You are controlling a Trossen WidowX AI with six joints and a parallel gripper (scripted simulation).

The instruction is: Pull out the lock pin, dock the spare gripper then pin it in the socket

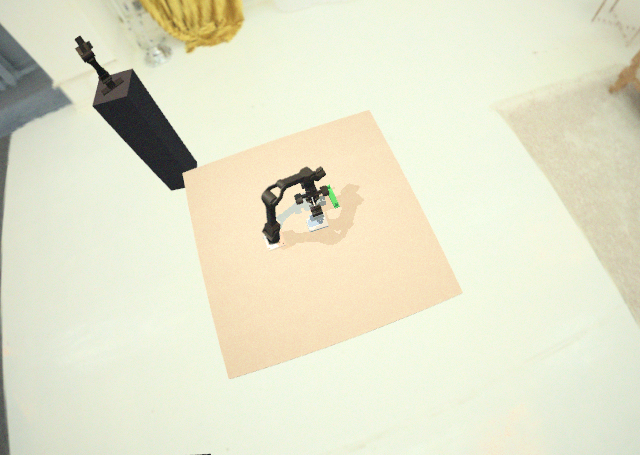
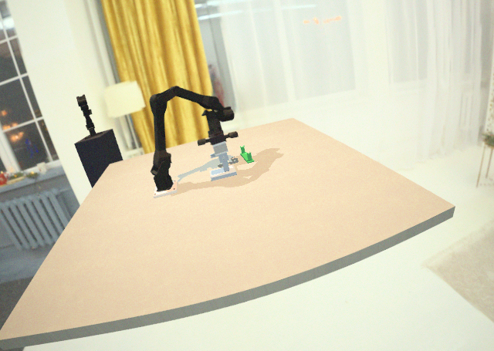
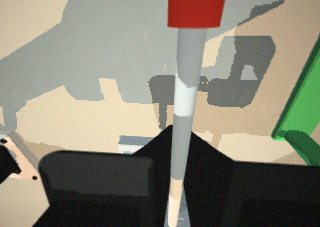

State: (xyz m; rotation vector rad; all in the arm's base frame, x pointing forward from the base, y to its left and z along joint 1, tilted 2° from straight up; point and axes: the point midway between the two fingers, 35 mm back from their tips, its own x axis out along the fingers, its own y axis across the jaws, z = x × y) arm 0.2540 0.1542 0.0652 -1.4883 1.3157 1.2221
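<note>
My gripper tip is 9 cm to the left of the grey mount, 1 cm below it and 1 cm short of it. From my gripper tip the other things lie so: spare gripper: 9 cm to the right, 8 cm above, 1 cm ahead; then green cradle: 11 cm ahead, 5 cm to the left, 2 cm below.
</note>
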